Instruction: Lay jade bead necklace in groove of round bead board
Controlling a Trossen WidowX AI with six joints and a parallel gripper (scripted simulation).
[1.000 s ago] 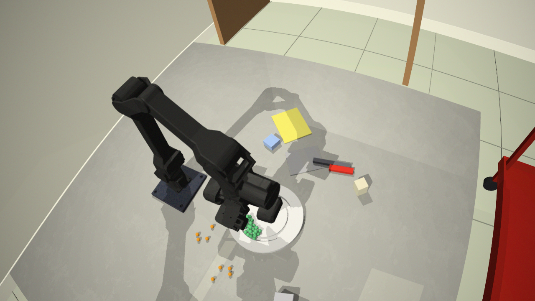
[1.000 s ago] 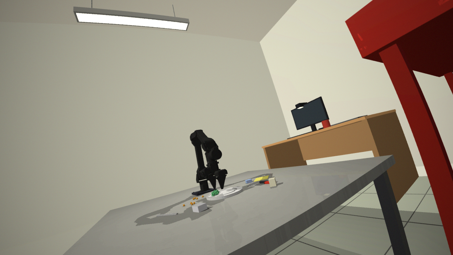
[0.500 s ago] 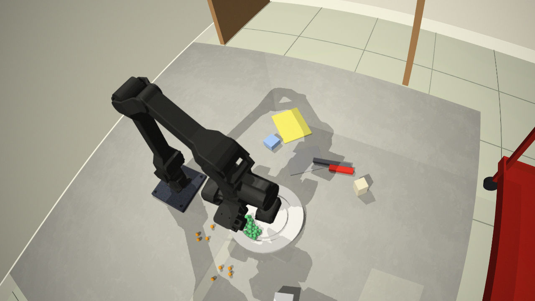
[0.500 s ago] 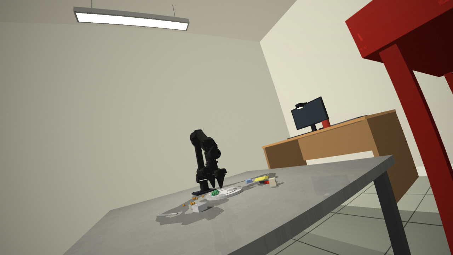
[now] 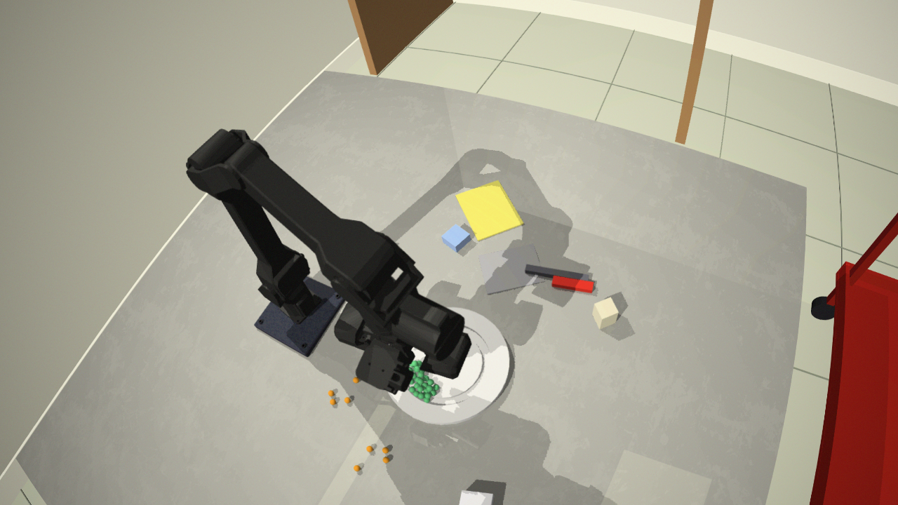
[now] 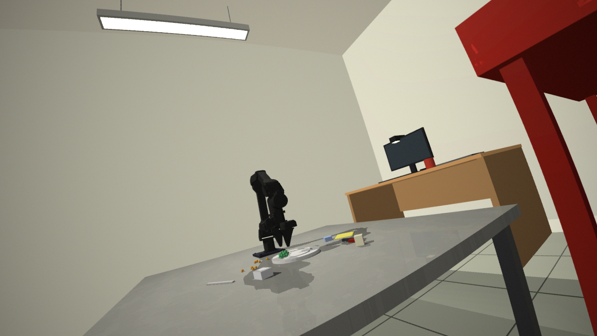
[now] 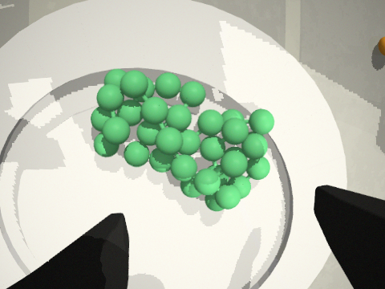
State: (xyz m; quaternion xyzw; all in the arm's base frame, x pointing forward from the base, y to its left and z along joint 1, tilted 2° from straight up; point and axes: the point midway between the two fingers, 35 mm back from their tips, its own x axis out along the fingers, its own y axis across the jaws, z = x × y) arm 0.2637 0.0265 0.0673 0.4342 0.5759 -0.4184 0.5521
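The inner disc is 3 cm ahead of my gripper tip, 3 cm to the left of it and 4 cm below it. From my gripper tip the other things lie so: blue cube 11 cm behind, 24 cm to the left, 4 cm below; grey sheet 1 cm ahead, 24 cm to the left, 4 cm below; bead board 3 cm ahead, 3 cm to the left, 4 cm below.
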